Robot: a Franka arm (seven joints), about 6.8 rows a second.
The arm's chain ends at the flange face. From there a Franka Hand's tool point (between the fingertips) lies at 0.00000 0.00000 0.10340 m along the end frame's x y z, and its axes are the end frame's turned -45 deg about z.
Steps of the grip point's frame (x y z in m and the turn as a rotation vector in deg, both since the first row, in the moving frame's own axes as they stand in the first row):
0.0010, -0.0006, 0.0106, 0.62, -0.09, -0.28
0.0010, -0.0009, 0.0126, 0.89, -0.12, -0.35
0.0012, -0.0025, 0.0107, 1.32, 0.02, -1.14
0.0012, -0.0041, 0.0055, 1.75, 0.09, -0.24
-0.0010, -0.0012, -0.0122, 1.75, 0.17, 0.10
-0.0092, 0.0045, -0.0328, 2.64, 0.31, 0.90
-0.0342, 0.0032, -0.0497, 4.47, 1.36, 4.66
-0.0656, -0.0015, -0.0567, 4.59, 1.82, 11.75
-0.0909, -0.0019, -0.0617, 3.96, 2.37, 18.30
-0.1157, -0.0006, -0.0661, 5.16, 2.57, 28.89
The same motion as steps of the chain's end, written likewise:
0.0012, -0.0005, 0.0106, 0.37, -0.50, -0.28
0.0014, -0.0004, 0.0126, 0.54, -0.71, -0.35
0.0008, -0.0009, 0.0107, 0.95, -0.92, -1.14
0.0001, -0.0014, 0.0055, 1.30, -1.17, -0.24
0.0005, 0.0023, -0.0122, 1.36, -1.12, 0.10
-0.0004, 0.0135, -0.0327, 2.09, -1.65, 0.90
-0.0183, 0.0340, -0.0494, 4.12, -2.20, 4.66
-0.0448, 0.0538, -0.0563, 4.53, -1.96, 11.75
-0.0649, 0.0712, -0.0614, 4.48, -1.12, 18.30
-0.0815, 0.0916, -0.0656, 5.47, -1.83, 28.89

